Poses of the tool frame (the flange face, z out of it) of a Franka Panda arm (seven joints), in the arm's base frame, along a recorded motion.
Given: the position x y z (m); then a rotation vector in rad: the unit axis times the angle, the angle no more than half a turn.
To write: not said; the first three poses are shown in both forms.
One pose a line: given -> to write
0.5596 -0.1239 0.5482 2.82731 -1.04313 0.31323 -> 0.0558 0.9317 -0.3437 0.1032 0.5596 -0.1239 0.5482
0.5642 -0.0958 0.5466 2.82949 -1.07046 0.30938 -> 0.0503 0.9293 -0.3516 0.1016 0.5642 -0.0958 0.5466
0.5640 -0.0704 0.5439 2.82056 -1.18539 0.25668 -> 0.0357 0.9181 -0.3858 0.0835 0.5640 -0.0704 0.5439
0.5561 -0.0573 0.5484 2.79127 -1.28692 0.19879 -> 0.0308 0.9058 -0.4176 0.0645 0.5561 -0.0573 0.5484
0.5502 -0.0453 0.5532 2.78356 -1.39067 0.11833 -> 0.0139 0.8938 -0.4466 0.0380 0.5502 -0.0453 0.5532
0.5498 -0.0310 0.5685 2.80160 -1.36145 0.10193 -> 0.0125 0.8989 -0.4368 0.0327 0.5498 -0.0310 0.5685
